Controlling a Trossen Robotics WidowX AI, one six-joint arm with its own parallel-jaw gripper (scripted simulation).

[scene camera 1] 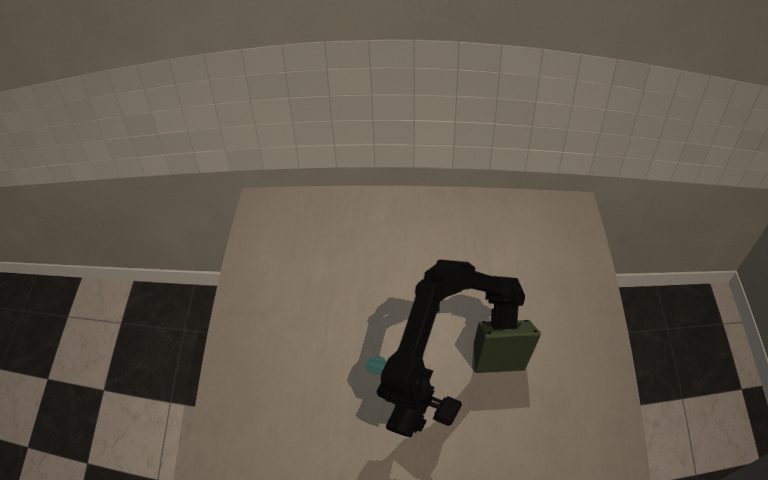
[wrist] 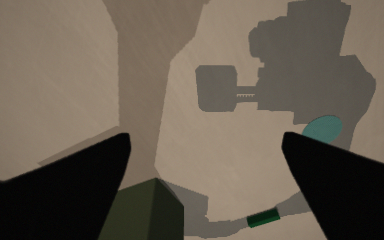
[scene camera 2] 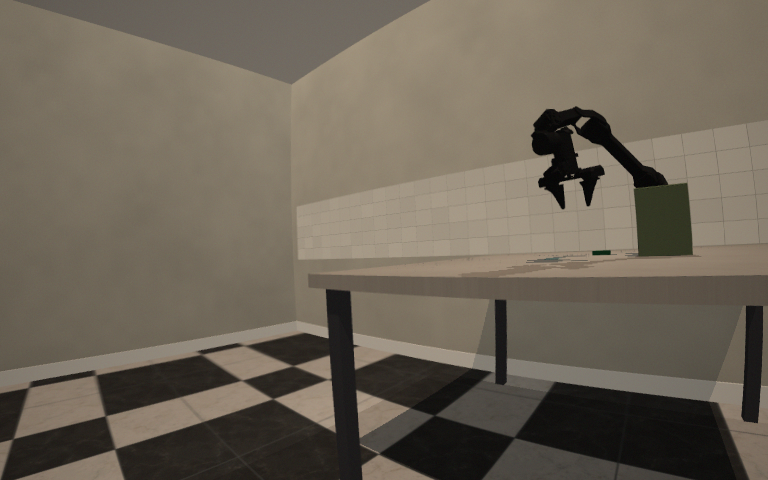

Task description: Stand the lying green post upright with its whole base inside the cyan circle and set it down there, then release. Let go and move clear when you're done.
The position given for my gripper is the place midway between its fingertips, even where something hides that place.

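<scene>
Scene camera 2 shows me my gripper (scene camera 2: 575, 207). In the wrist view I find the gripper (wrist: 206, 140) again, and a cyan circle (wrist: 326, 128) is there to be seen as well.
</scene>
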